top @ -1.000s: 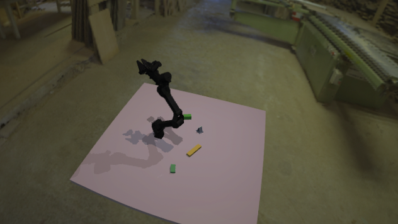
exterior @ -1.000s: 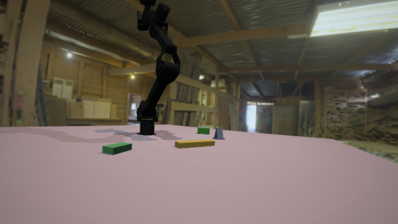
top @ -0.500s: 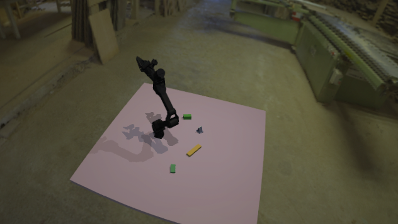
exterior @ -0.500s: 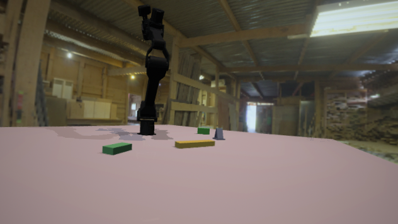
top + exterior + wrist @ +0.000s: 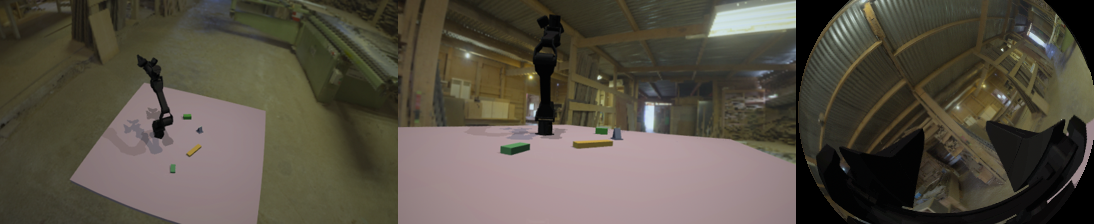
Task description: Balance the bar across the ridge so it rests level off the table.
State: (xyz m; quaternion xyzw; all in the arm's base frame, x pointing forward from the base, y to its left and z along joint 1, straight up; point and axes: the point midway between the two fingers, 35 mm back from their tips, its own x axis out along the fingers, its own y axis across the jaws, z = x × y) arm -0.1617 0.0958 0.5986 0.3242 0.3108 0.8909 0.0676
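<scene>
The yellow bar is 610 mm below my gripper tip, 500 mm ahead of it and 170 mm to the right of it. Round my gripper tip: green block: 610 mm below, 400 mm ahead, 380 mm to the right.
</scene>
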